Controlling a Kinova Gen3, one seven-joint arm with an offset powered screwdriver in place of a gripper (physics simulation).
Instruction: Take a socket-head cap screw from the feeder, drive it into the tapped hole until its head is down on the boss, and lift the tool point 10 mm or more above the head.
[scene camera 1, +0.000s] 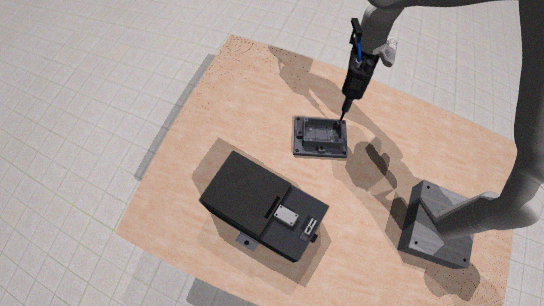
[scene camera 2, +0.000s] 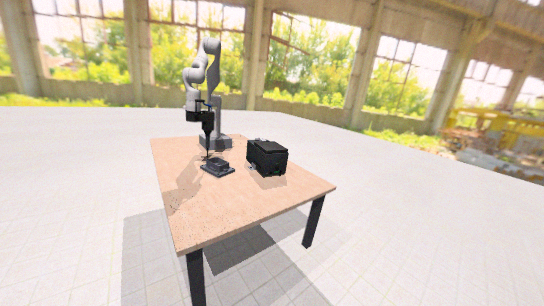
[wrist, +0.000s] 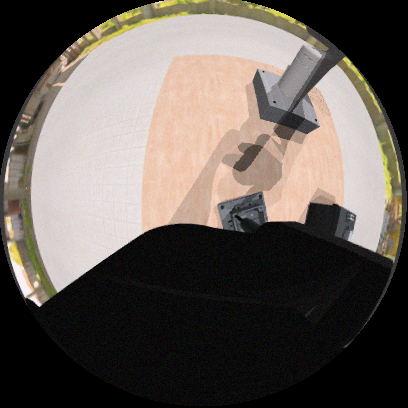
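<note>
My screwdriver (scene camera 1: 341, 121) (scene camera 2: 207, 158) (wrist: 237, 216) points down, its thin bit ending at the housing's upper right corner in scene camera 1. Whether the tip touches the boss there, or stands just above it, cannot be told. No screw can be made out at the tip; bit end and hole are too small and dark. The dark grey housing (scene camera 1: 332, 152) (scene camera 2: 217, 170) (wrist: 240, 202), an open box on a flanged plate, lies flat on the table. The black screw feeder (scene camera 1: 245, 192) (scene camera 2: 270, 159) (wrist: 321, 219) stands beside it, with a light plate (scene camera 1: 286, 215) and a small slotted outlet (scene camera 1: 310, 227) on its lower deck.
The arm's grey base block (scene camera 1: 452, 252) (scene camera 2: 224, 143) (wrist: 270, 106) stands on the wooden table (scene camera 1: 165, 200) (scene camera 2: 240, 210) (wrist: 175, 125). A small metal tab (scene camera 1: 246, 241) sticks out of the feeder's side. Arm shadows fall across the table by the housing.
</note>
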